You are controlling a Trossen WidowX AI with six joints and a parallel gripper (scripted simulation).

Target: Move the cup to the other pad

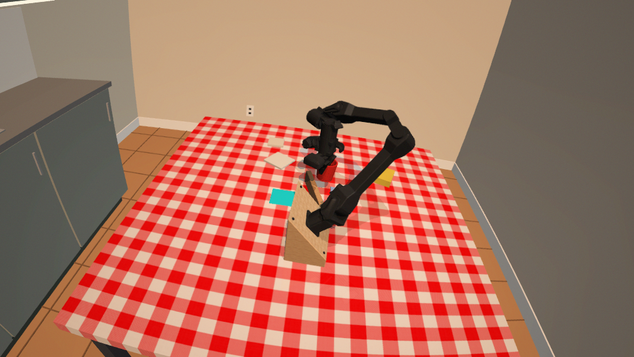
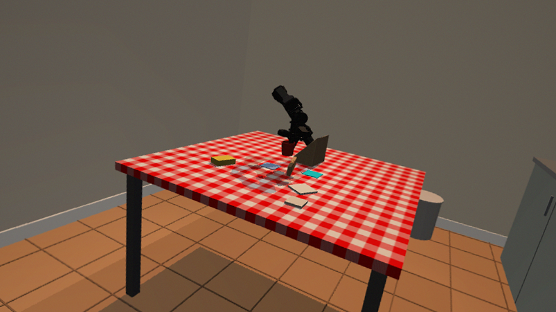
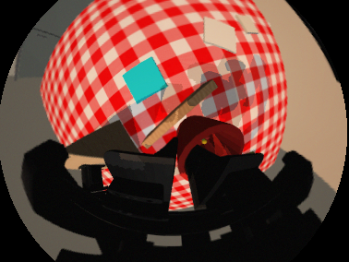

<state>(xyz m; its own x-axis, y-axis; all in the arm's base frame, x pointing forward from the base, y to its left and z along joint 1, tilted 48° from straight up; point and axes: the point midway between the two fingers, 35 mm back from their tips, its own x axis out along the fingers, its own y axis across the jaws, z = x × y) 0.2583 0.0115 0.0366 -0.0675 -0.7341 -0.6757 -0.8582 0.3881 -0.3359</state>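
Now: the teal pad 13 cm to the left of my gripper tip, 13 cm below it and 2 cm behind it. Also, from my gripper tip: thin wooden board (10 cm below, 2 cm to the left, 1 cm ahead); then dark red cup (3 cm ahead, 2 cm to the right); then pale blue pad (13 cm below, 10 cm to the right, 4 cm ahead).
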